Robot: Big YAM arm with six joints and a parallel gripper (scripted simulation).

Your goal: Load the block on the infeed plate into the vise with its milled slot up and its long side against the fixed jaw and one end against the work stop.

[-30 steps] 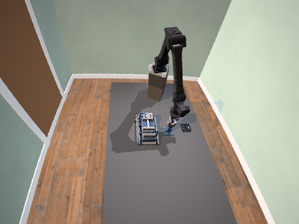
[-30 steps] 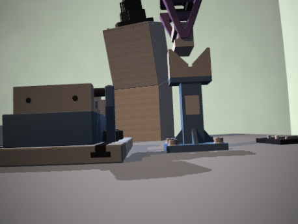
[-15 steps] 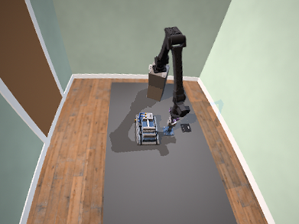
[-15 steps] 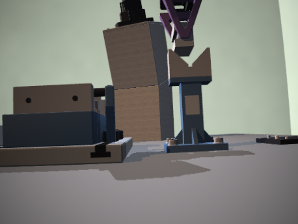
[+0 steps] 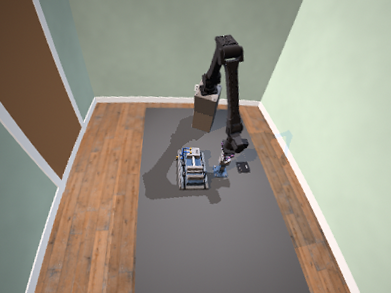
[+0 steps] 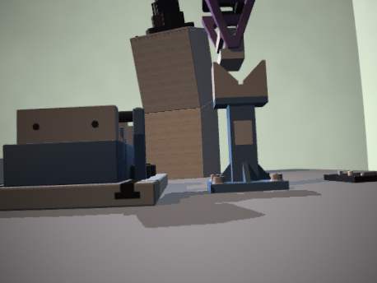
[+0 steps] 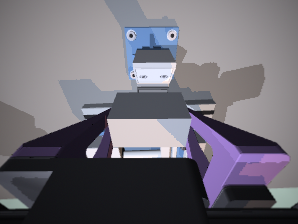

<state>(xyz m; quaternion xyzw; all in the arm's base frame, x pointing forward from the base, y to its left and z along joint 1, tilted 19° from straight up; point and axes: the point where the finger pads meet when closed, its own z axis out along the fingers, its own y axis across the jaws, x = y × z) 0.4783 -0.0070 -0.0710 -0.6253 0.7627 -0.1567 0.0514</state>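
The part is 10 mm to the right of my hand. From my hand the other things lie so: dark work stop rod (40 mm ahead, 150 mm to the right, 90 mm below); moving jaw (10 mm behind, 190 mm to the right, 110 mm below); air cylinder rod (60 mm behind, 180 mm to the right, 110 mm below).
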